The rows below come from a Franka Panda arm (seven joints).
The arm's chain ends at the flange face. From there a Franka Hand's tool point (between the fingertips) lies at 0.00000 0.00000 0.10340 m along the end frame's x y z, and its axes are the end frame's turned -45 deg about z.
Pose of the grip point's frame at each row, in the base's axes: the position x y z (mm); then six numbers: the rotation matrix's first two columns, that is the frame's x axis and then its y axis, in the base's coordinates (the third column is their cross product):
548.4 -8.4 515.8 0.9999 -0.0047 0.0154 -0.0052 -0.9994 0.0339
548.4 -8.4 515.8 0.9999 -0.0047 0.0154 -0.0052 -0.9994 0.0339
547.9 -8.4 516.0 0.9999 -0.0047 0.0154 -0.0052 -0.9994 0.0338
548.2 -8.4 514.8 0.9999 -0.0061 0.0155 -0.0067 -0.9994 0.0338
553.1 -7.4 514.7 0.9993 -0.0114 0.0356 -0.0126 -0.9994 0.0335
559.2 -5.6 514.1 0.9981 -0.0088 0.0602 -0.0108 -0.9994 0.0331
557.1 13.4 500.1 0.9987 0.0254 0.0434 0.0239 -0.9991 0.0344
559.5 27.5 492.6 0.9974 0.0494 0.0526 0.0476 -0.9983 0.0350
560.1 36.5 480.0 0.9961 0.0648 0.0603 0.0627 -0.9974 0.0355
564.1 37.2 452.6 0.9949 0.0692 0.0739 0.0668 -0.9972 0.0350
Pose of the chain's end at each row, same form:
546.8 -4.9 619.1 0.7034 -0.7100 0.0349 -0.7107 -0.7034 0.0131
546.8 -4.9 619.1 0.7034 -0.7100 0.0349 -0.7107 -0.7034 0.0131
546.3 -4.9 619.3 0.7034 -0.7100 0.0348 -0.7107 -0.7034 0.0130
546.6 -4.9 618.1 0.7023 -0.7110 0.0349 -0.7118 -0.7024 0.0129
549.5 -3.9 618.0 0.6977 -0.7147 0.0489 -0.7155 -0.6986 -0.0015
553.0 -2.1 617.3 0.6981 -0.7129 0.0660 -0.7134 -0.7005 -0.0192
552.5 16.8 603.3 0.7231 -0.6885 0.0550 -0.6893 -0.7244 -0.0064
553.9 30.9 595.8 0.7389 -0.6710 0.0619 -0.6716 -0.7408 -0.0124
553.6 39.8 583.1 0.7487 -0.6594 0.0677 -0.6600 -0.7511 -0.0175
556.2 40.3 555.7 0.7507 -0.6562 0.0770 -0.6563 -0.7541 -0.0275

